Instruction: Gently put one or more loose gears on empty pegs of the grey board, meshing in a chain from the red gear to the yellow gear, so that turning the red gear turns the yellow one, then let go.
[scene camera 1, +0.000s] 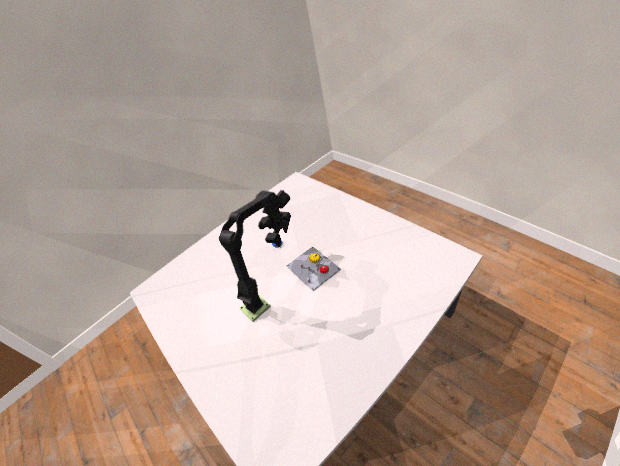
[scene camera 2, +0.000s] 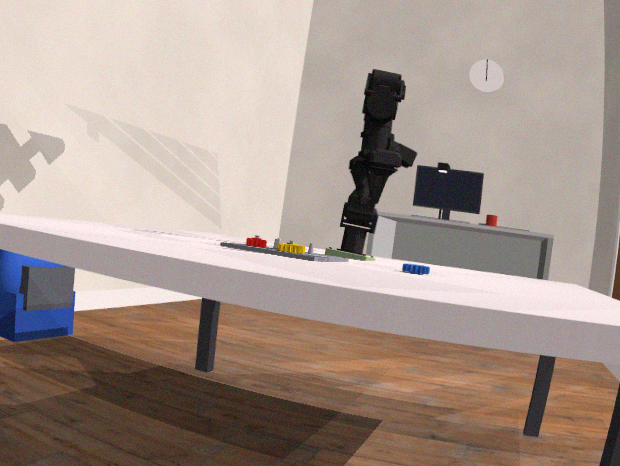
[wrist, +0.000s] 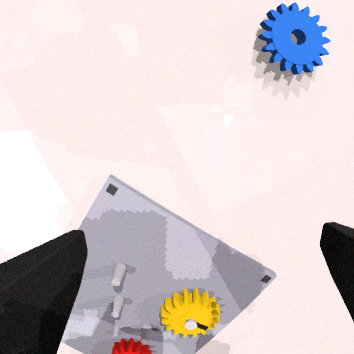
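Seen in the pictures: gripper, fingertip midpoint: (scene camera 1: 282, 239) (scene camera 2: 368, 204) (wrist: 207, 240); arm's base, link origin: (scene camera 1: 254, 305) (scene camera 2: 351, 253).
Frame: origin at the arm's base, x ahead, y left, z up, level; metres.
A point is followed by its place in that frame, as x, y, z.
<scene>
A loose blue gear (scene camera 1: 276, 245) {0.322, 0.185, -0.003} (scene camera 2: 416, 269) {0.365, 0.201, -0.004} (wrist: 309, 49) {0.350, 0.193, 0.004} lies flat on the table beside the grey board, partly hidden by the arm in scene camera 1. The grey board (scene camera 1: 299, 261) {0.309, 0.006, -0.005} (scene camera 2: 238, 246) {0.393, -0.146, -0.008} (wrist: 142, 232) {0.296, 0.014, -0.005} carries a yellow gear (scene camera 1: 314, 257) {0.360, -0.052, 0.012} (scene camera 2: 291, 248) {0.389, -0.039, 0.003} (wrist: 182, 314) {0.355, -0.043, 0.011} and a red gear (scene camera 1: 324, 269) {0.330, -0.140, 0.011} (scene camera 2: 256, 242) {0.353, -0.125, 0.003} (wrist: 131, 347) {0.330, -0.114, 0.008}, which is cut off in the wrist view. Bare pegs (wrist: 118, 274) {0.290, -0.023, 0.011} stand on the board left of the yellow gear in the wrist view. My gripper (scene camera 1: 281, 237) {0.308, 0.083, 0.109} (wrist: 207, 240) {0.308, 0.083, 0.109} is open and empty above the table. Its fingertips are hidden in scene camera 2.
The white table (scene camera 1: 210, 330) {-0.213, 0.083, -0.013} (scene camera 2: 506, 290) {0.496, 0.370, -0.013} (wrist: 125, 100) {0.246, 0.103, -0.013} bears the arm's green base plate (scene camera 1: 256, 309) {-0.009, -0.027, 0.007} (scene camera 2: 360, 256) {0.054, 0.035, -0.004}, near the board. A desk with a monitor (scene camera 2: 448, 190) and a red cup (scene camera 2: 491, 220) stands behind the table in scene camera 2.
</scene>
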